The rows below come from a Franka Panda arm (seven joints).
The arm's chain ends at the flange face. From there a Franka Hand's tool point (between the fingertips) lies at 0.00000 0.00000 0.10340 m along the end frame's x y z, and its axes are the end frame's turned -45 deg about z.
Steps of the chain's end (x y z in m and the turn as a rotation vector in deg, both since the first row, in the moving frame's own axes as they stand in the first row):
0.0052, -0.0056, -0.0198, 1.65, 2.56, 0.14
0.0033, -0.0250, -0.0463, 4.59, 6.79, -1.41
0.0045, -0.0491, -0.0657, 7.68, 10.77, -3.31
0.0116, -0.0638, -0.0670, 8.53, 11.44, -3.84
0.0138, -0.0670, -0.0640, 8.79, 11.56, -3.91
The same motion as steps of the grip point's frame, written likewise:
0.0130, 0.0009, -0.0199, -0.64, 2.98, 0.14
0.0345, -0.0127, -0.0474, -1.56, 8.05, -1.41
0.0613, -0.0283, -0.0684, -2.18, 13.05, -3.31
0.0786, -0.0341, -0.0702, -2.06, 14.12, -3.84
0.0829, -0.0350, -0.0673, -1.96, 14.39, -3.91

